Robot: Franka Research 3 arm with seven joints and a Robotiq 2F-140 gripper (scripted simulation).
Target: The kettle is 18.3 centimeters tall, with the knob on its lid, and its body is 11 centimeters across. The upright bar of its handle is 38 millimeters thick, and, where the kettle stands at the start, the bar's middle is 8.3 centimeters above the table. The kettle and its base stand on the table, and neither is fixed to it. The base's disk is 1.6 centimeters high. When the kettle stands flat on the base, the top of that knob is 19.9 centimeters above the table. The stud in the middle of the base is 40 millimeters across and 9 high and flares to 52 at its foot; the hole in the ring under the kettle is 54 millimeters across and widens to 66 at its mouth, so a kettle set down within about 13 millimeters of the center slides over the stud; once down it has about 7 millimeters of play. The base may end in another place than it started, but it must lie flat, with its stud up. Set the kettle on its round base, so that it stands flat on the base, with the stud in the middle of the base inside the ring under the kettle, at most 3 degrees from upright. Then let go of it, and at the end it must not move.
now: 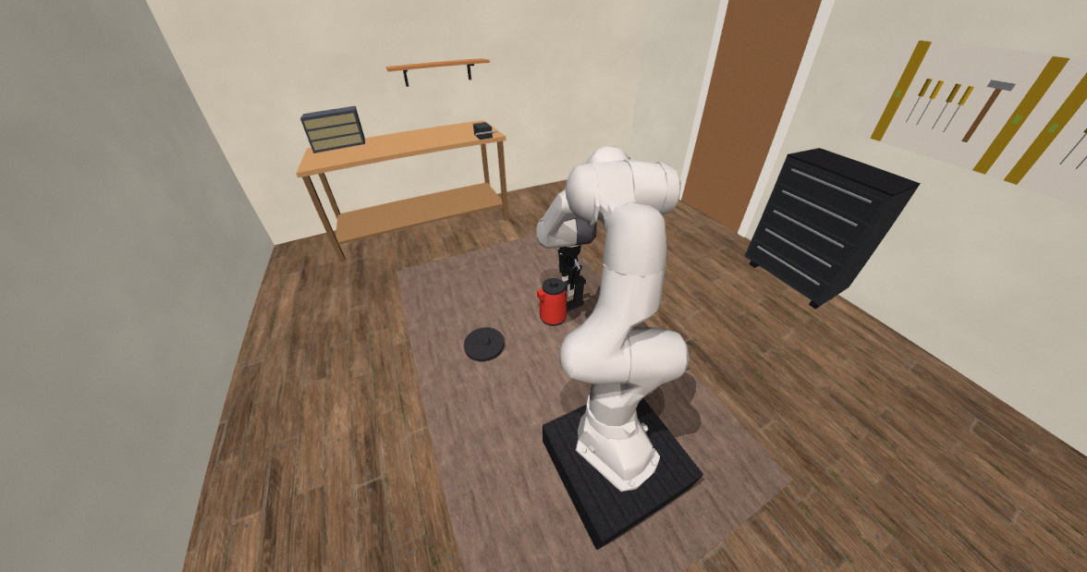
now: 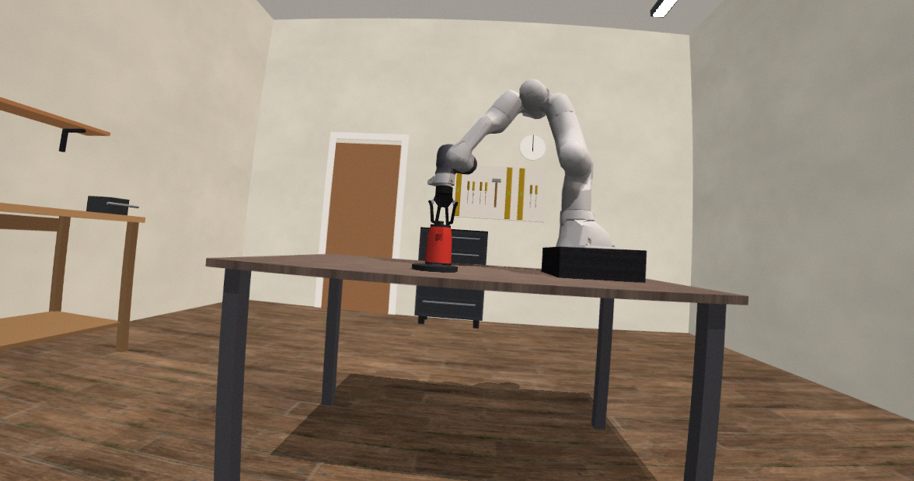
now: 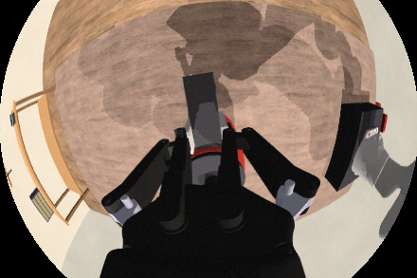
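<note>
Right now the kettle is 50 mm below my hand and 30 mm to the left of it. Round my hand: round black base (360 mm to the left, 130 mm below, 30 mm ahead).
</note>
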